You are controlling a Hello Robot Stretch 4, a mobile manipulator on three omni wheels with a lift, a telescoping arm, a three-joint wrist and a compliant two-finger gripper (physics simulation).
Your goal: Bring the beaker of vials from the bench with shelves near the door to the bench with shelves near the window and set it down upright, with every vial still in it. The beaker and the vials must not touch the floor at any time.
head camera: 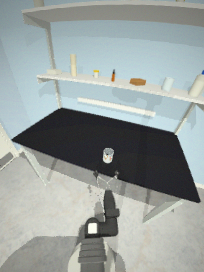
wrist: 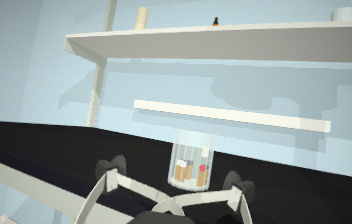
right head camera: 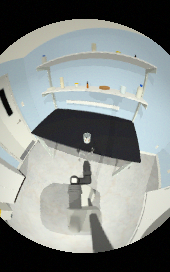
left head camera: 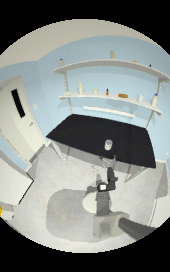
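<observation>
A clear beaker [head camera: 108,155] [left head camera: 108,144] [right head camera: 87,137] [wrist: 191,160] stands upright near the front edge of a black-topped bench [head camera: 60,135] [left head camera: 75,131] [right head camera: 60,124] [wrist: 40,145] with shelves. Several vials with brown bodies and white, dark or red tops show inside it in the wrist view. My gripper [head camera: 106,173] [left head camera: 108,158] [right head camera: 86,151] [wrist: 174,176] is open, its fingers apart and empty. It is at the bench's front edge, on the near side of the beaker. In the wrist view the beaker shows between the fingertips, nearer the right one.
A lower shelf [head camera: 117,85] [wrist: 210,45] holds bottles, jars and a brown block above the bench. A pale rail [head camera: 115,107] [wrist: 230,116] runs along the wall. A door [left head camera: 22,112] is to the left. White cabinets [left head camera: 11,187] [right head camera: 150,212] stand at both sides.
</observation>
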